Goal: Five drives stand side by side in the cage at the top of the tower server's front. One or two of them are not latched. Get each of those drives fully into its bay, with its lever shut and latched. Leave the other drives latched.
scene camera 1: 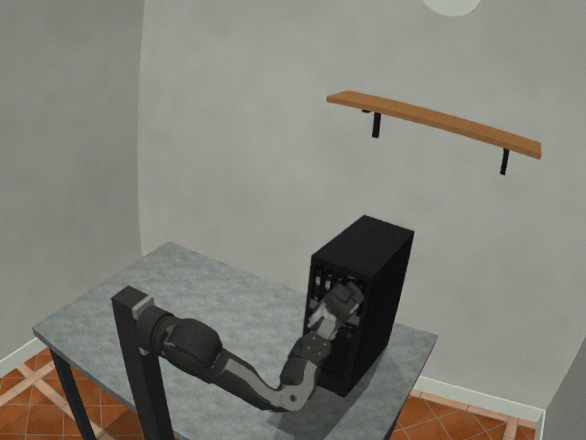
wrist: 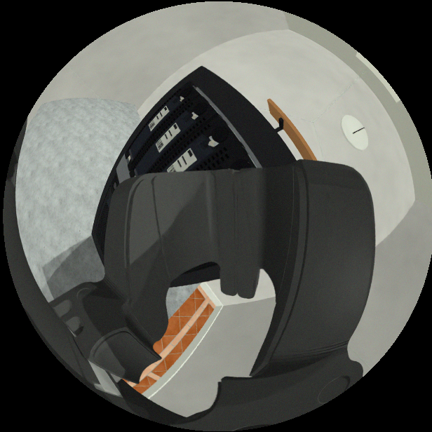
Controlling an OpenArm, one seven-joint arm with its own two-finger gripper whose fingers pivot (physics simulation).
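The black tower server (scene camera 1: 382,305) (wrist: 220,92) stands upright on the table, its drive cage at the top of the front. In the wrist view, three neighbouring drives (wrist: 159,119) (wrist: 168,137) (wrist: 181,160) show pale labels and pale latch pieces; their levers look flat against their fronts. The two leftmost drives (scene camera 1: 318,281) (scene camera 1: 328,282) show in the scene view. My gripper (scene camera 1: 352,292) (wrist: 244,235) is shut, its fingers together with nothing seen between them. It is at the right part of the cage and hides the right-hand drives; their levers and any contact cannot be told.
The grey table (scene camera 1: 215,290) (wrist: 70,165) carries the server near its right end. The arm's dark post (scene camera 1: 137,350) stands at the table's front edge. A wooden shelf (scene camera 1: 435,120) (wrist: 291,131) is on the wall above the server.
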